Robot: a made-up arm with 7 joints.
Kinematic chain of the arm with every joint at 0, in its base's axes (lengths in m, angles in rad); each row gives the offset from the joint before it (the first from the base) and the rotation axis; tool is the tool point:
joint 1: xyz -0.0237 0.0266 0.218 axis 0 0.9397 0.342
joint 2: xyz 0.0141 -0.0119 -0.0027 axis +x
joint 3: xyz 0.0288 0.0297 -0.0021 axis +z
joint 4: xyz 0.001 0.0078 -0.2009 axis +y
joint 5: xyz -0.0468 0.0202 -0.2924 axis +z
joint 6: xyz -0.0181 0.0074 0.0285 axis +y
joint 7: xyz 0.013 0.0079 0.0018 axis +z
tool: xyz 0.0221 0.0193 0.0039
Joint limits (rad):
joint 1: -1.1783..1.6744
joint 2: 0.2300..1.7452
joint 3: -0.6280..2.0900
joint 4: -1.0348..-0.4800
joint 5: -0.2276..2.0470
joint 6: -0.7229..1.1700
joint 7: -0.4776..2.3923
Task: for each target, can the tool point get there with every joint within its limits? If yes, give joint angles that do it. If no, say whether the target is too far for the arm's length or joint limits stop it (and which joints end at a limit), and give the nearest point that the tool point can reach.
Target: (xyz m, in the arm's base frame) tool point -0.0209 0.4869 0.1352
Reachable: yes | joints 0.6178 1.2586 0.6784 -0.7580 1.6444 -0.1303 1.6802
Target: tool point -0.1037 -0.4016 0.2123
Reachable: no: joint limits stop it (at a limit: joint 1, joint 2, joint 3, joint 4, joint 5) | nearest point -0.4023 -0.0611 0.0181 | short by 0.493 m
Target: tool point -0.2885 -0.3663 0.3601
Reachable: no: joint limits stop it (at a limit: joint 1, joint 2, joint 3, joint 4, joint 6) | nearest point -0.4664 -0.0225 0.3006 | short by 0.392 m
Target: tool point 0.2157 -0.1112 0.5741
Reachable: no: joint limits stop it (at a limit: joint 1, joint 4, joint 5) | nearest point 0.4041 -0.0038 0.3256 | short by 0.330 m
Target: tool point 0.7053 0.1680 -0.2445
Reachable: no: too far | nearest point 0.4078 0.1114 -0.0554 | short by 0.357 m
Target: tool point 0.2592 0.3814 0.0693
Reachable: yes | joints -0.0774 1.0356 -0.2084 -0.9809 0.4096 0.8684 -0.0010
